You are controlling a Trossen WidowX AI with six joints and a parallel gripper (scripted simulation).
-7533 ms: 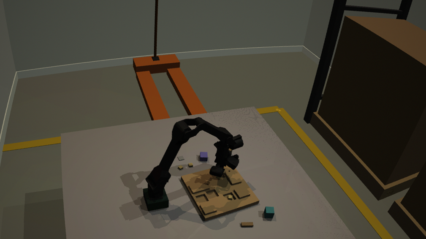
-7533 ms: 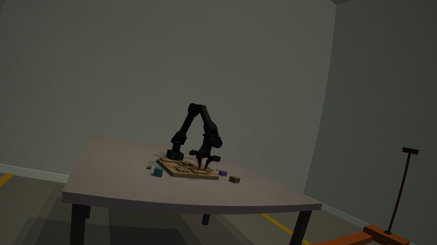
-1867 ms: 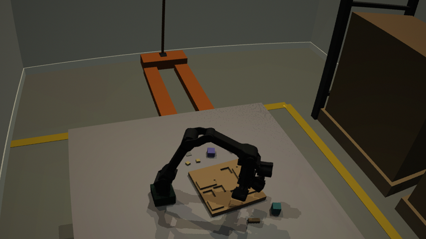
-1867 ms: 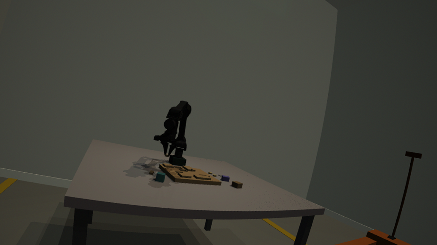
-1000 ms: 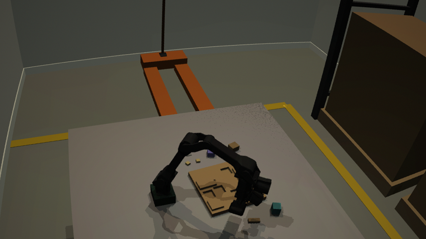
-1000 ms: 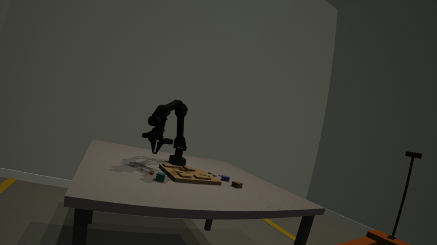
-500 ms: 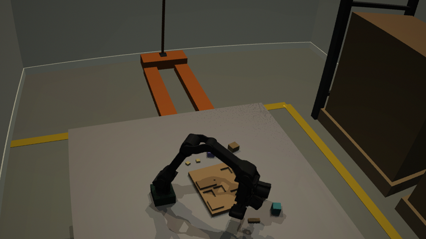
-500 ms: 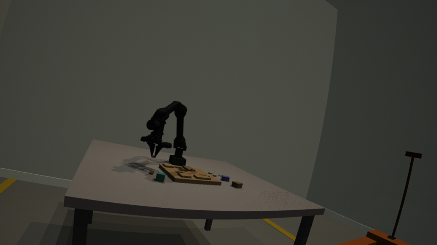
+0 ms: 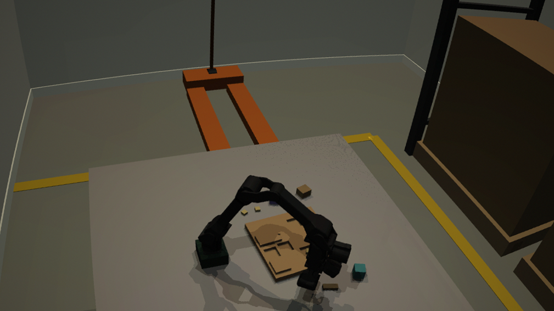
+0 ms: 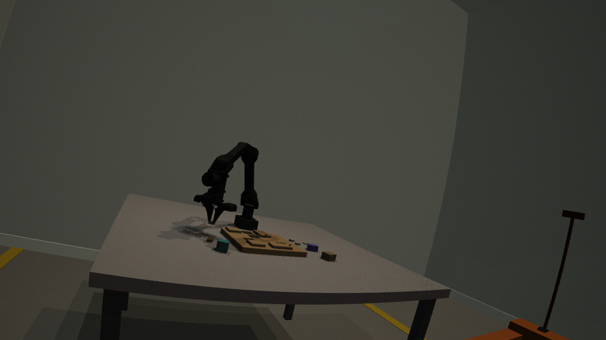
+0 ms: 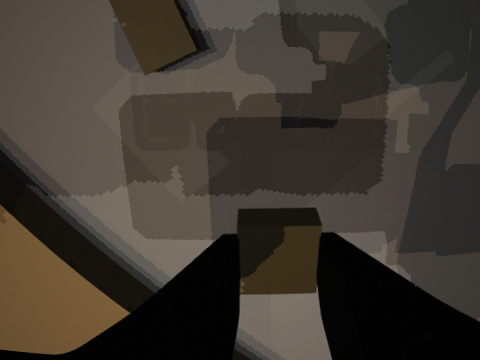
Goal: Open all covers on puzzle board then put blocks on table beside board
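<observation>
My gripper tip is 210 mm to the right of the wooden puzzle board, 40 mm above it and 20 mm short of it. Round my gripper tip: purple block: 490 mm to the left, 40 mm below, 10 mm ahead; teal block: 210 mm ahead, 40 mm below, 30 mm to the left; small flat brown piece: 80 mm ahead, 50 mm below.
</observation>
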